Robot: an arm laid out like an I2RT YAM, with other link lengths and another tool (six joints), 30 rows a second.
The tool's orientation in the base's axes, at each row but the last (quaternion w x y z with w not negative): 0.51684, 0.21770, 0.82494, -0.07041; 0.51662, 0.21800, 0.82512, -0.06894; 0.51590, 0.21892, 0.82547, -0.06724; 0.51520, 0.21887, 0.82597, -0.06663; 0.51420, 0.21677, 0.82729, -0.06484; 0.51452, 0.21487, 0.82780, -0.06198; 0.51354, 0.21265, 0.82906, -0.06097; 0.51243, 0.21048, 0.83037, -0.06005; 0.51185, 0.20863, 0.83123, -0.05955; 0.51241, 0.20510, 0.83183, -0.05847; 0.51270, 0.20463, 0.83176, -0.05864
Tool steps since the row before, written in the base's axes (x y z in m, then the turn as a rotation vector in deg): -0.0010, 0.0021, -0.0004, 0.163, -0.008, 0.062; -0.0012, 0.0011, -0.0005, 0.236, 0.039, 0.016; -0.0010, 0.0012, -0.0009, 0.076, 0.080, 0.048; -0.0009, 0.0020, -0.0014, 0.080, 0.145, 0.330; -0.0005, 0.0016, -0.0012, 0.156, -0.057, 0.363; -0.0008, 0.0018, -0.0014, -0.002, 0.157, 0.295; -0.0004, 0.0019, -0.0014, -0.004, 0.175, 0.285; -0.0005, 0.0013, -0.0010, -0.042, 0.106, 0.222; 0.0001, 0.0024, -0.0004, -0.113, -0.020, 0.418; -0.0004, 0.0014, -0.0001, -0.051, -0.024, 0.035; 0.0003, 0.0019, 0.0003, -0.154, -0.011, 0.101
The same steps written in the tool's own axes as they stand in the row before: 0.0013, 0.0014, -0.0014, -0.118, 0.070, 0.108; 0.0012, 0.0004, -0.0011, -0.090, 0.138, 0.174; 0.0015, 0.0005, -0.0008, -0.047, 0.110, 0.014; 0.0022, 0.0012, -0.0008, -0.278, 0.202, -0.135; 0.0017, 0.0011, -0.0004, -0.395, 0.057, -0.021; 0.0021, 0.0011, -0.0006, -0.213, 0.175, -0.189; 0.0019, 0.0014, -0.0003, -0.198, 0.190, -0.192; 0.0014, 0.0009, -0.0004, -0.148, 0.104, -0.172; 0.0010, 0.0022, -0.0005, -0.328, -0.016, -0.283; 0.0006, 0.0011, -0.0007, -0.018, -0.038, -0.051; 0.0002, 0.0019, -0.0005, -0.032, -0.060, -0.171
